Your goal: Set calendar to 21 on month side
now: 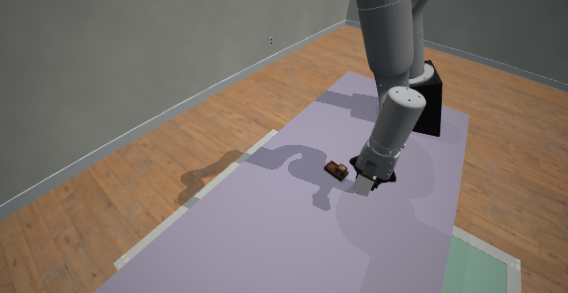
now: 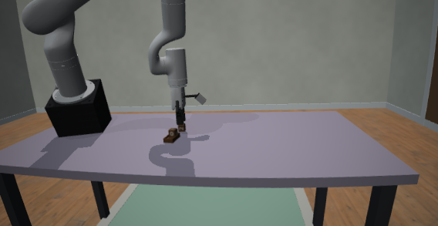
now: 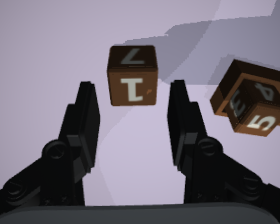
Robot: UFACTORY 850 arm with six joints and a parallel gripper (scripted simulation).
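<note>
My hand is 40 mm above the brown cube. Also, from my hand: digit cube 80 mm to the right, 30 mm below, 30 mm behind; then brown tray 100 mm to the right, 50 mm below, 40 mm behind.
</note>
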